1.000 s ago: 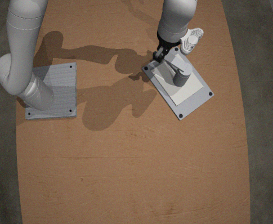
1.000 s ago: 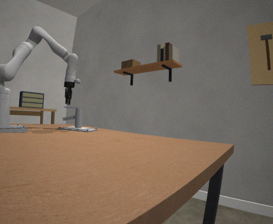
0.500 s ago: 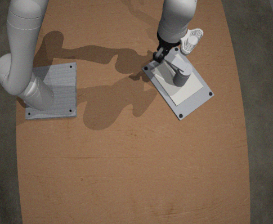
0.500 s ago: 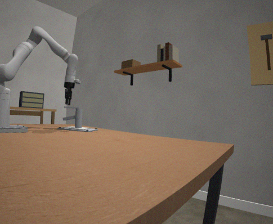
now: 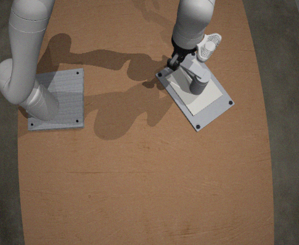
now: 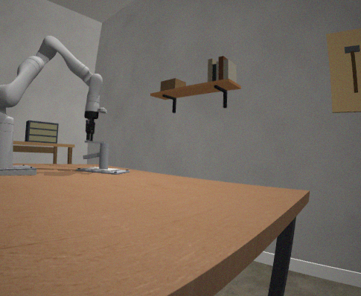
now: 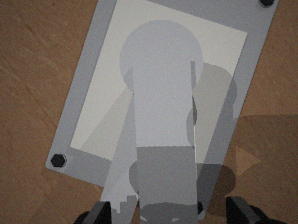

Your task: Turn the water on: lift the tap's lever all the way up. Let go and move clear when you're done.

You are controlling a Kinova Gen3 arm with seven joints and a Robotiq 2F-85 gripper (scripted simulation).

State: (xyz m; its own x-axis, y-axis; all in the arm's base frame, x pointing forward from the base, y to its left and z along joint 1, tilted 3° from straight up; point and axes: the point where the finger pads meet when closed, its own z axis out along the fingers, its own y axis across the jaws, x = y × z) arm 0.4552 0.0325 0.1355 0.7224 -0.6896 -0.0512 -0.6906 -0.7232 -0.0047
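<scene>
My hand is 20 mm short of the flat lever, 20 mm to the left of it and 20 mm above it. From my hand the other things lie so: tap (40 mm ahead, 40 mm to the right, 70 mm below).
</scene>
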